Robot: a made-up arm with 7 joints. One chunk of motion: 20 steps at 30 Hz.
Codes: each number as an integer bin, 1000 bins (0 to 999) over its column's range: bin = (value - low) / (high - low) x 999, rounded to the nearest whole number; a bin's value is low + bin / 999 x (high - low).
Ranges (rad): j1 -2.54..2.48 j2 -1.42..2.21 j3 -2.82..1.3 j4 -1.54..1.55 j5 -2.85..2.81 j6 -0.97..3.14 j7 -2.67..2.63
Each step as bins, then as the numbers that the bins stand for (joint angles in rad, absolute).
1 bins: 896 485 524 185 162 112 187
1 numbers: 1.9624 0.3423 -0.6590 -0.9678 -1.9322 -0.5092 -1.6779
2 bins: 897 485 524 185 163 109 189
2 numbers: 1.9674 0.3423 -0.6590 -0.9678 -1.9265 -0.5216 -1.6673
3 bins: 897 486 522 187 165 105 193
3 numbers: 1.9674 0.3459 -0.6672 -0.9616 -1.9152 -0.5380 -1.6461
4 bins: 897 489 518 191 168 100 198
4 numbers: 1.9674 0.3568 -0.6837 -0.9492 -1.8982 -0.5586 -1.6195
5 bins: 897 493 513 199 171 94 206
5 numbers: 1.9674 0.3714 -0.7043 -0.9245 -1.8812 -0.5833 -1.5771
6 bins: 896 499 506 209 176 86 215
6 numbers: 1.9624 0.3932 -0.7332 -0.8935 -1.8528 -0.6162 -1.5294
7 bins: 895 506 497 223 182 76 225
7 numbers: 1.9574 0.4186 -0.7703 -0.8502 -1.8188 -0.6573 -1.4763
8 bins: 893 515 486 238 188 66 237
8 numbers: 1.9473 0.4513 -0.8157 -0.8038 -1.7849 -0.6985 -1.4126
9 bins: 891 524 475 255 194 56 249
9 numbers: 1.9373 0.4840 -0.8610 -0.7513 -1.7509 -0.7396 -1.3490
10 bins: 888 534 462 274 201 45 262
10 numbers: 1.9222 0.5204 -0.9147 -0.6925 -1.7112 -0.7849 -1.2800
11 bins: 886 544 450 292 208 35 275
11 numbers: 1.9122 0.5567 -0.9641 -0.6368 -1.6715 -0.8260 -1.2110
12 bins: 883 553 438 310 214 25 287
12 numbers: 1.8971 0.5894 -1.0136 -0.5811 -1.6375 -0.8671 -1.1474
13 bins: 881 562 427 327 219 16 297
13 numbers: 1.8870 0.6221 -1.0590 -0.5286 -1.6092 -0.9042 -1.0943
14 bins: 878 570 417 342 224 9 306
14 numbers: 1.8720 0.6512 -1.1002 -0.4822 -1.5809 -0.9330 -1.0466
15 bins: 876 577 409 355 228 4 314
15 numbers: 1.8619 0.6766 -1.1332 -0.4420 -1.5582 -0.9535 -1.0041
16 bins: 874 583 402 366 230 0 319
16 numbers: 1.8519 0.6984 -1.1621 -0.4079 -1.5469 -0.9700 -0.9776
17 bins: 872 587 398 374 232 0 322
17 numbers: 1.8418 0.7129 -1.1786 -0.3832 -1.5356 -0.9700 -0.9617
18 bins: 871 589 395 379 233 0 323
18 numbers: 1.8368 0.7202 -1.1910 -0.3677 -1.5299 -0.9700 -0.9564
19 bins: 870 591 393 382 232 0 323
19 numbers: 1.8318 0.7275 -1.1992 -0.3584 -1.5356 -0.9700 -0.9564
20 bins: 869 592 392 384 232 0 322
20 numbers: 1.8267 0.7311 -1.2033 -0.3523 -1.5356 -0.9700 -0.9617
